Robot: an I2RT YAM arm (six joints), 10 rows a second.
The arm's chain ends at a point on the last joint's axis. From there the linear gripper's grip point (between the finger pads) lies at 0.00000 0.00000 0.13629 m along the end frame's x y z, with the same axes.
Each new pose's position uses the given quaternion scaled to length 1; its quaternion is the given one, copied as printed.
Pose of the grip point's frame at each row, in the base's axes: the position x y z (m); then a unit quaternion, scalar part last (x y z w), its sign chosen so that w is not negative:
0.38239 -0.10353 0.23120 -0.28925 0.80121 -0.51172 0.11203
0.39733 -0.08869 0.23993 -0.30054 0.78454 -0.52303 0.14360
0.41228 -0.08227 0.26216 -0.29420 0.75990 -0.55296 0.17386
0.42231 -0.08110 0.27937 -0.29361 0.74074 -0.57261 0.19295
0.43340 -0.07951 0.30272 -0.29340 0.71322 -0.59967 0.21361
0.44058 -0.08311 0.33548 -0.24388 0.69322 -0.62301 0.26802
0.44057 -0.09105 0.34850 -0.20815 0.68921 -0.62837 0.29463
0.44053 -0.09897 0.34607 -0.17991 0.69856 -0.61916 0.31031
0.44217 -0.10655 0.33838 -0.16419 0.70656 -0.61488 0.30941
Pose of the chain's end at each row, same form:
0.31758 -0.00061 0.29269 -0.28925 0.80121 -0.51172 0.11203
0.32377 0.01140 0.29603 -0.30054 0.78454 -0.52303 0.14360
0.33192 0.01832 0.30686 -0.29420 0.75990 -0.55296 0.17386
0.33753 0.01907 0.31614 -0.29361 0.74074 -0.57261 0.19295
0.34391 0.01999 0.32855 -0.29340 0.71322 -0.59967 0.21361
0.34852 0.01679 0.34639 -0.24388 0.69322 -0.62301 0.26802
0.34957 0.01028 0.35350 -0.20815 0.68921 -0.62837 0.29463
0.35108 0.00371 0.35162 -0.17991 0.69856 -0.61916 0.31031
0.35506 -0.00198 0.34552 -0.16419 0.70656 -0.61488 0.30941

